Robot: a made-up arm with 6 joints.
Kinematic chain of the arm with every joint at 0, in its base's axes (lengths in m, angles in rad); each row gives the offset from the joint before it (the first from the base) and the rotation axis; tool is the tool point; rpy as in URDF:
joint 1: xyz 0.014 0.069 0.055 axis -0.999 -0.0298 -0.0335
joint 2: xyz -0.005 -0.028 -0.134 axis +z
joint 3: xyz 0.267 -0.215 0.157 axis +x
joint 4: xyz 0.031 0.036 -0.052 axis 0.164 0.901 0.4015
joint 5: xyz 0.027 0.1 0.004 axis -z
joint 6: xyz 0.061 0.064 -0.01 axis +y
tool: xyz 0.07 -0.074 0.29 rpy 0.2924 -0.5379 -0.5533
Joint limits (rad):
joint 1: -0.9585..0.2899
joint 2: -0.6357..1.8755
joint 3: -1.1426..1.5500
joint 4: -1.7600..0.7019
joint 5: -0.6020..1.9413
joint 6: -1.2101..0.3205
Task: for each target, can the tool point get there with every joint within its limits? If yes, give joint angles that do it. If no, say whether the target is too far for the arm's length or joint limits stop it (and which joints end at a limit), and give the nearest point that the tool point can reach.
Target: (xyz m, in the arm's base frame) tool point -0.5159 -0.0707 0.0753
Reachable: no: joint limits stop it (at a limit: joint 1, joint 2, joint 4, joint 5, joint 6) | nearest point -0.1917 0.0689 0.1808 | short by 0.368 m
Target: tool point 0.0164 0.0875 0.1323
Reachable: yes | joints -0.6515 1.4076 -0.2041 -1.4489 1.0554 -0.2922
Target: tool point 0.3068 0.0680 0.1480
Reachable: yes | joints -0.4004 0.0253 -0.6434 0.1845 0.7966 -0.7120
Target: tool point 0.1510 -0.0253 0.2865
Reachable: yes | joints -0.1522 0.0481 0.3095 -1.3530 -0.3422 -0.1904
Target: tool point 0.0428 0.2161 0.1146
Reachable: yes | joints -0.6888 0.9765 -0.3149 -1.0003 0.7275 -0.9626
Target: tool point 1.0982 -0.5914 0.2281
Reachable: no: too far | nearest point 0.6161 -0.3139 0.1543 | short by 0.561 m
